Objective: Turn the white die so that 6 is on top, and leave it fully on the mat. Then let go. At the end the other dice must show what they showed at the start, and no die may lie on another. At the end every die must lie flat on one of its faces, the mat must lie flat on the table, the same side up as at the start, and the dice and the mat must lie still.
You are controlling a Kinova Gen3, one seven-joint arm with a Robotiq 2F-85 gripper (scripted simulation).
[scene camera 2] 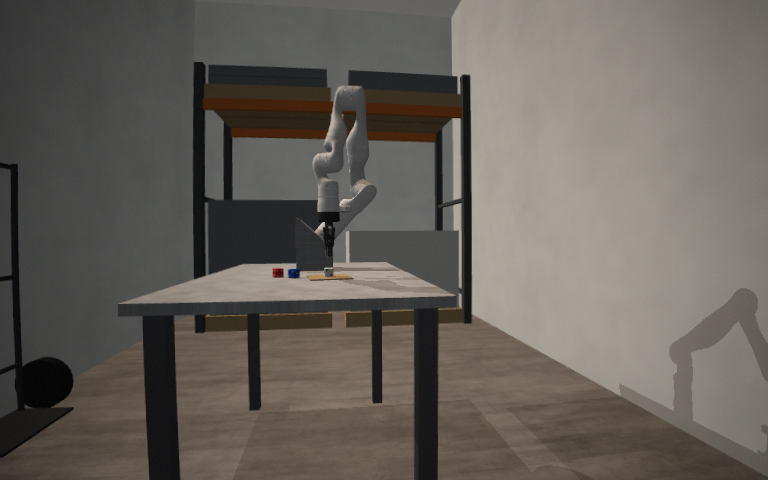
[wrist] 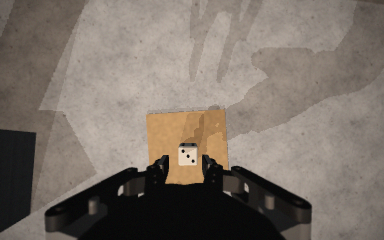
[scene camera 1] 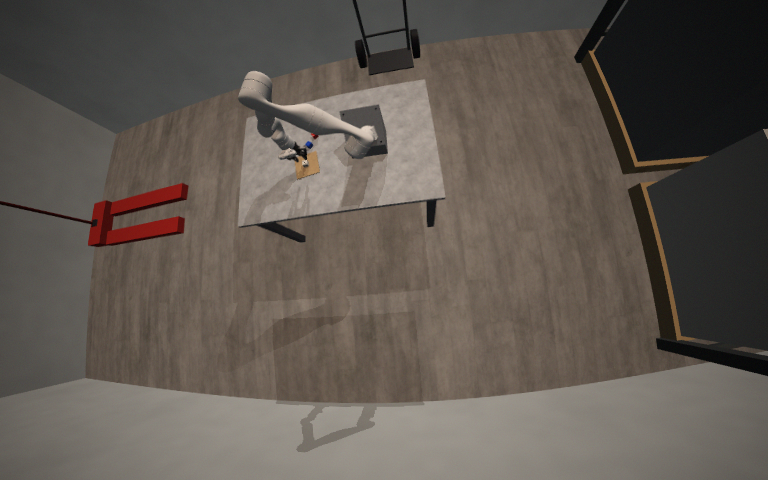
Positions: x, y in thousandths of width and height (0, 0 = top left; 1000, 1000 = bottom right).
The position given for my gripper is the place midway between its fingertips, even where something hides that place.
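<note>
There is a mat (wrist: 431, 548) that I can see, and I also see my own gripper (wrist: 483, 677).
</note>
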